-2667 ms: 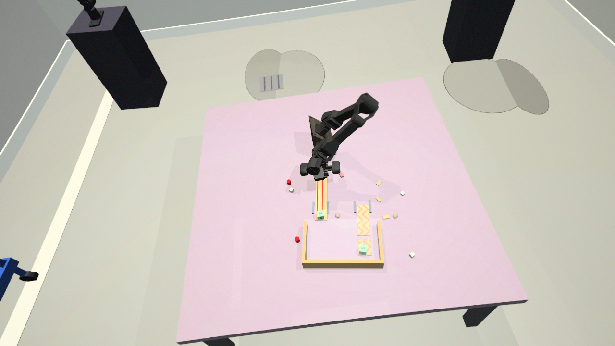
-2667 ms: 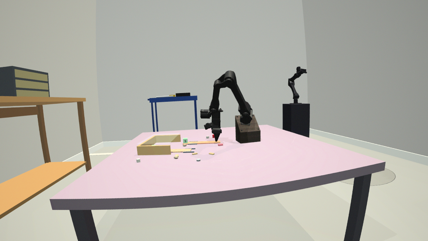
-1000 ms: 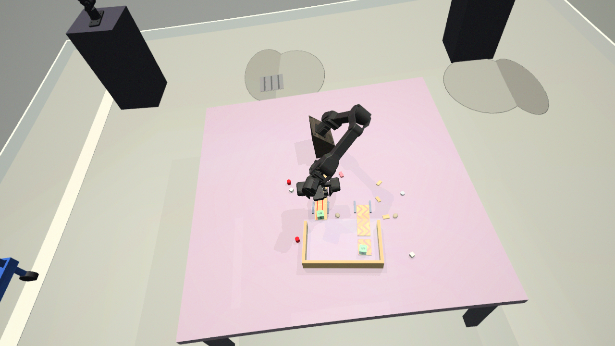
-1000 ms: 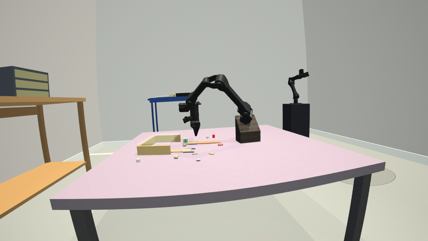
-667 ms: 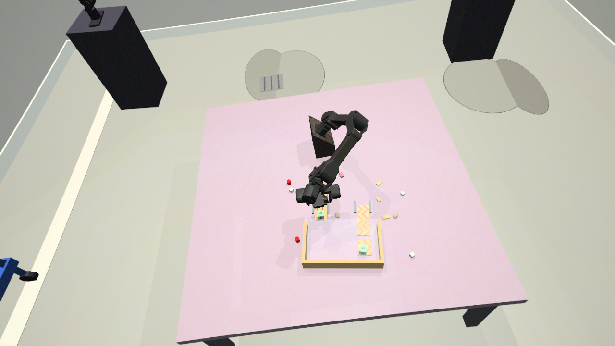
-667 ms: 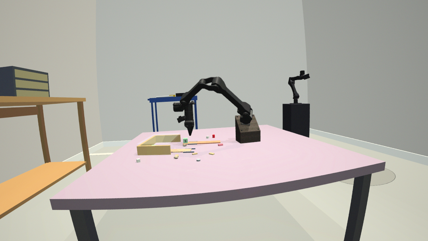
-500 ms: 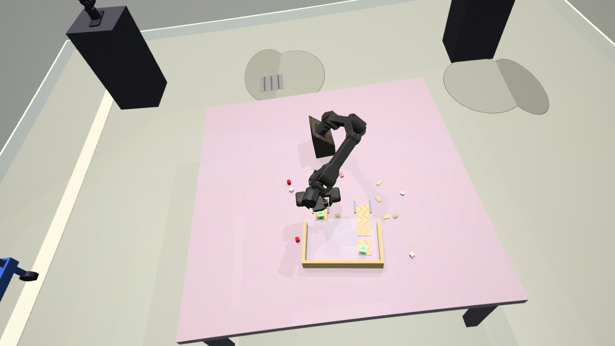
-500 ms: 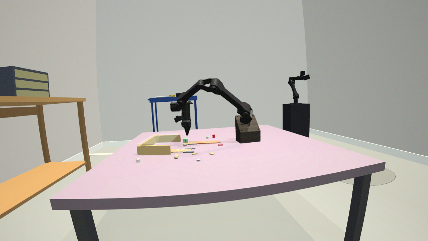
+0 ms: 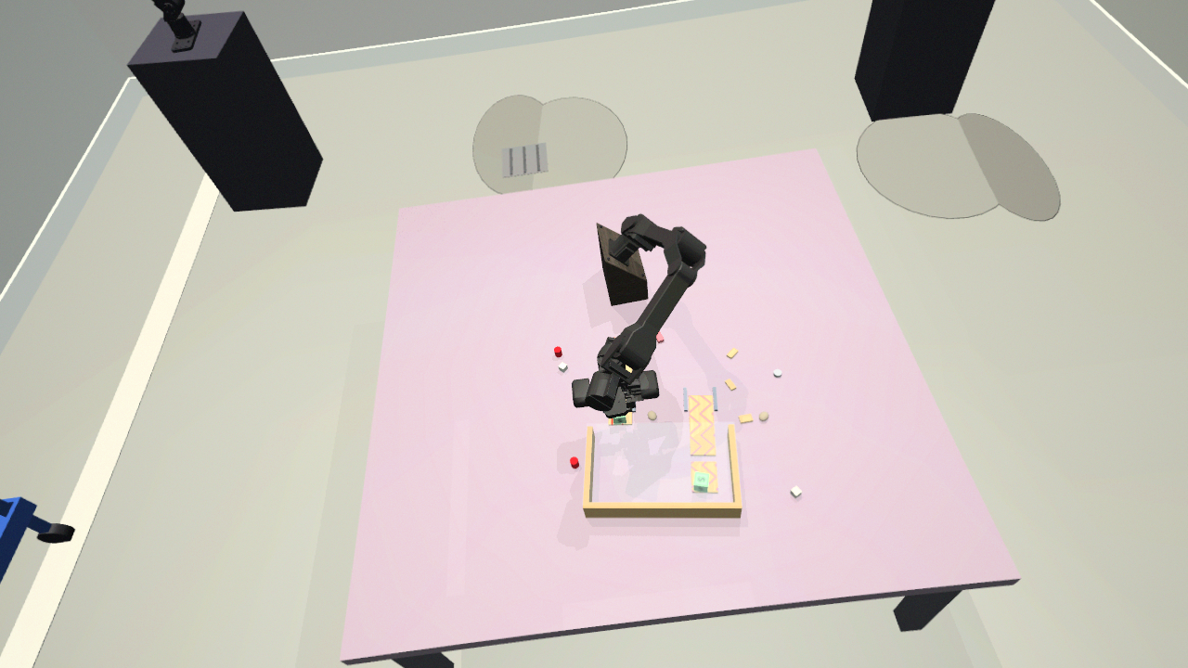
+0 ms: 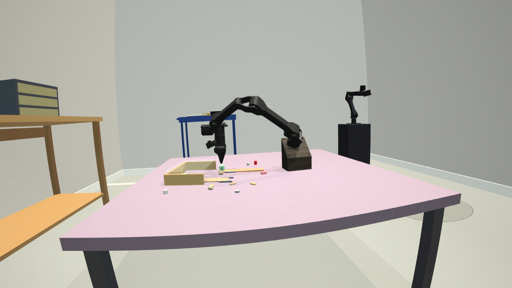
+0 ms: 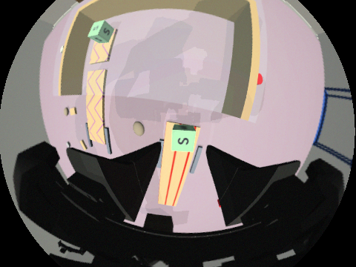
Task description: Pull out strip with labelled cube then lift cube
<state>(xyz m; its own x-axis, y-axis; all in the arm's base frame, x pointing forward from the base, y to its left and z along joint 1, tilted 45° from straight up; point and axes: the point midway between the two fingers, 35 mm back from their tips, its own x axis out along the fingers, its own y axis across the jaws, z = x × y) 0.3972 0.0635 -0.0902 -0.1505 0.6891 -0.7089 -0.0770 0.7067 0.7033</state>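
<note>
The striped strip is 11 cm behind my gripper tip, 1 cm to the left of it and 5 cm below it. The rest, counted from my gripper tip: pink block 23 cm behind, 11 cm to the left, 5 cm below.
</note>
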